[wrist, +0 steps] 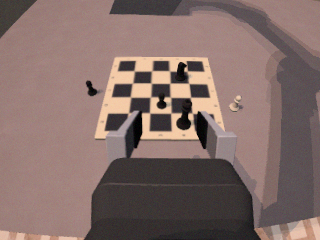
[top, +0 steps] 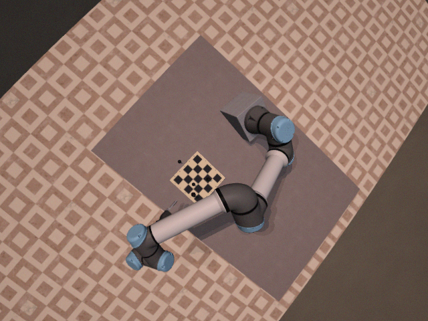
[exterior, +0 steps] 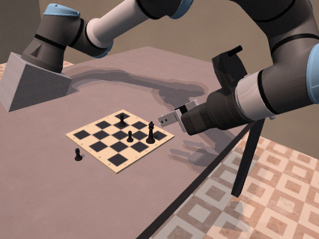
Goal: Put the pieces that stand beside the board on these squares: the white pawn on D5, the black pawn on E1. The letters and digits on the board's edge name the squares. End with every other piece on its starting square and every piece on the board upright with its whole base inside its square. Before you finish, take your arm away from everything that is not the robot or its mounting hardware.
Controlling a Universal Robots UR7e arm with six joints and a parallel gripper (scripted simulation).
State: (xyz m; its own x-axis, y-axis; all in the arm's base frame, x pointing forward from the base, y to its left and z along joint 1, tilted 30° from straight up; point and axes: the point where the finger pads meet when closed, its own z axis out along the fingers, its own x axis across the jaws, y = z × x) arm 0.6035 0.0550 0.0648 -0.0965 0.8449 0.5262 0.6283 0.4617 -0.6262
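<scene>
Now: hand 15 cm past the white pawn, 11 cm to the right of it and 12 cm above it. Round my hand: chessboard (17 cm behind, 3 cm to the right, 13 cm below); then black king (10 cm behind, 2 cm to the left, 10 cm below).
</scene>
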